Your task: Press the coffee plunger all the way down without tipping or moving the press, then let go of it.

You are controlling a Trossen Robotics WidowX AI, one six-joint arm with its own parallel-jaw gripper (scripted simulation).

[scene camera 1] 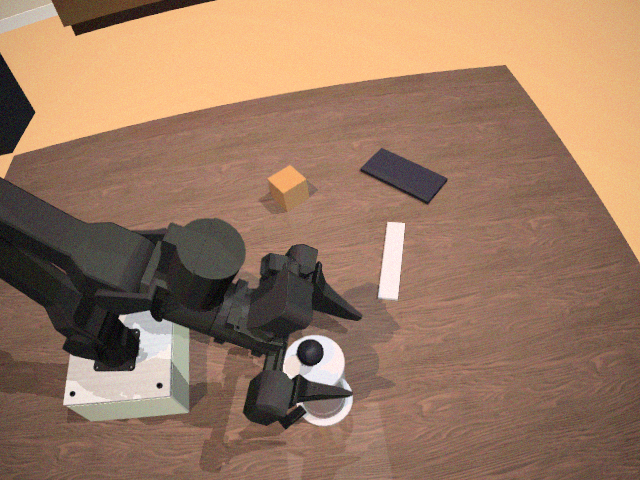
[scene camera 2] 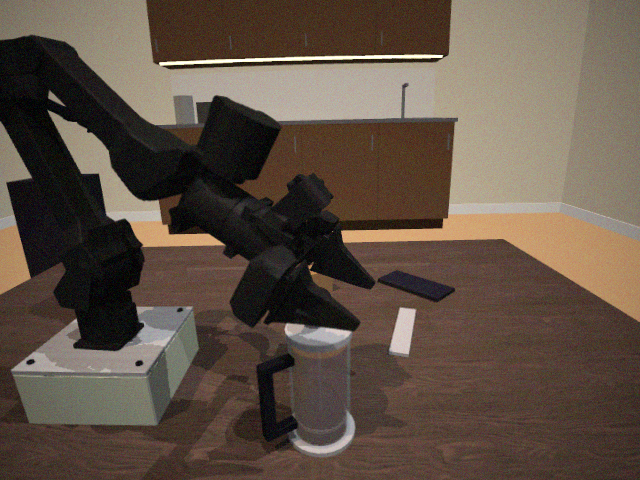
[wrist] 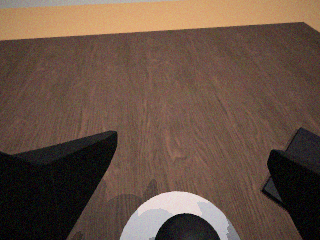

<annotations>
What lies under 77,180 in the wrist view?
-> The gripper.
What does the gripper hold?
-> Nothing.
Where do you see a coffee press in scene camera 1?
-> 320,359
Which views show the gripper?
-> Scene camera 1, scene camera 2 and the wrist view: all of them.
</annotations>
